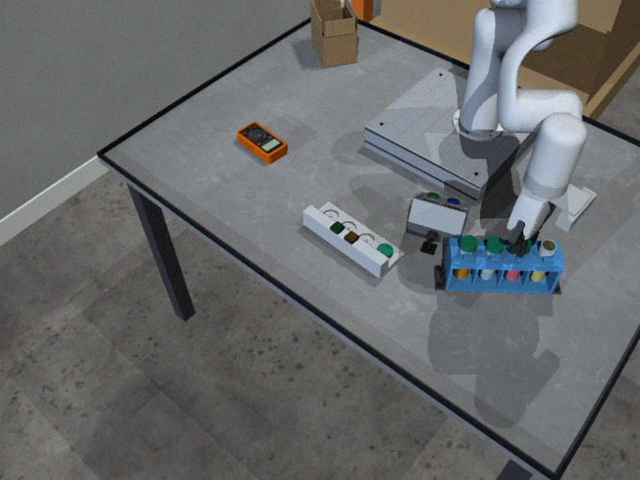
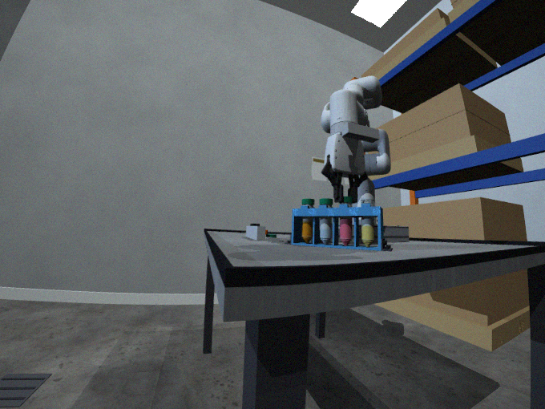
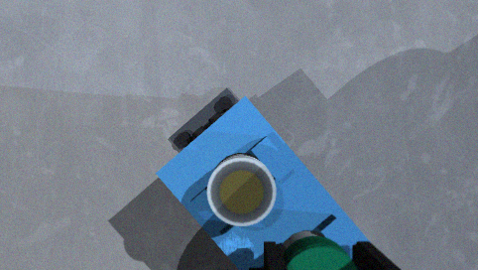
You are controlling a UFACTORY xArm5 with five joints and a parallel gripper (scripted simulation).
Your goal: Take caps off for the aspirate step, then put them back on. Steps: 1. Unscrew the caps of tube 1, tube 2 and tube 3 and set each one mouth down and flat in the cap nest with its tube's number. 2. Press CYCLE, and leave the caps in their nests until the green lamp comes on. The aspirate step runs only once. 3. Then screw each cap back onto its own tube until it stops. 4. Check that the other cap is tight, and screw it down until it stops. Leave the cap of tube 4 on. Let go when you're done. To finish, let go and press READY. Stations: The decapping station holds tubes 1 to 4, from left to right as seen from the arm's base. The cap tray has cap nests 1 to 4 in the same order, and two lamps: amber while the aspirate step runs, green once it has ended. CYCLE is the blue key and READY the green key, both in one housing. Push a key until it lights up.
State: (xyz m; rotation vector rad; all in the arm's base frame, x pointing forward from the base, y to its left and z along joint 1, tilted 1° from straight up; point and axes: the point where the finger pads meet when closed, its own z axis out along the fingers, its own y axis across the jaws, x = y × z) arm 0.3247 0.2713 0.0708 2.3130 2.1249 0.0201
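My gripper is now 4 cm to the left of the threaded neck, 3 cm short of it and 1 cm above it. Also, from my hand: green key (23 cm to the right, 6 cm below, 5 cm behind); then blue key (18 cm to the right, 6 cm below, 6 cm behind); then key housing (21 cm to the right, 8 cm below, 4 cm behind).
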